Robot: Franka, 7 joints.
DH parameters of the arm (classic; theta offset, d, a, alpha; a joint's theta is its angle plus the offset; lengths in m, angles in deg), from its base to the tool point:
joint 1: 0 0.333 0 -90
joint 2: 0 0 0 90
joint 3: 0 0.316 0.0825 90
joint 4: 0 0 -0.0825 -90
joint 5: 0 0.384 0 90
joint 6: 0 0 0.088 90
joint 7: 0 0.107 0 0
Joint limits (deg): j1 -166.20..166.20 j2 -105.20..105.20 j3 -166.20..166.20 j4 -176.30..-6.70 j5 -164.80..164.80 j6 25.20..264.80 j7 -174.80..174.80
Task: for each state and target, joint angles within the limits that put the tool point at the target. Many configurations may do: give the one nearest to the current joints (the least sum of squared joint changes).
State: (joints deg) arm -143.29 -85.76 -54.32 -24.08 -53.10 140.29 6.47
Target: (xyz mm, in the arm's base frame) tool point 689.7 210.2 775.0
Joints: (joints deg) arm -165.08 -61.47 -52.23 -6.70 -53.82 150.52 6.47
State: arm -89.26 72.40 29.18 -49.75 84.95 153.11 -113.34
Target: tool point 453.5 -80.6 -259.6
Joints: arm -55.81 105.20 36.28 -82.69 86.15 149.99 -113.34
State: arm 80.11 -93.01 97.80 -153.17 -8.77 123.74 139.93
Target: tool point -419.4 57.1 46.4
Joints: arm 81.81 -92.06 124.40 -131.95 -7.81 131.73 139.93
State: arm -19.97 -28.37 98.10 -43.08 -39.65 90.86 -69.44
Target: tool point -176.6 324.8 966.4
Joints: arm -6.28 -25.75 90.94 -29.65 -41.43 61.17 -69.44
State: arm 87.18 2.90 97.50 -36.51 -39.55 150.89 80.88
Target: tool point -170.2 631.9 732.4
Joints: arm 52.08 21.56 68.84 -74.39 -38.80 129.91 80.88
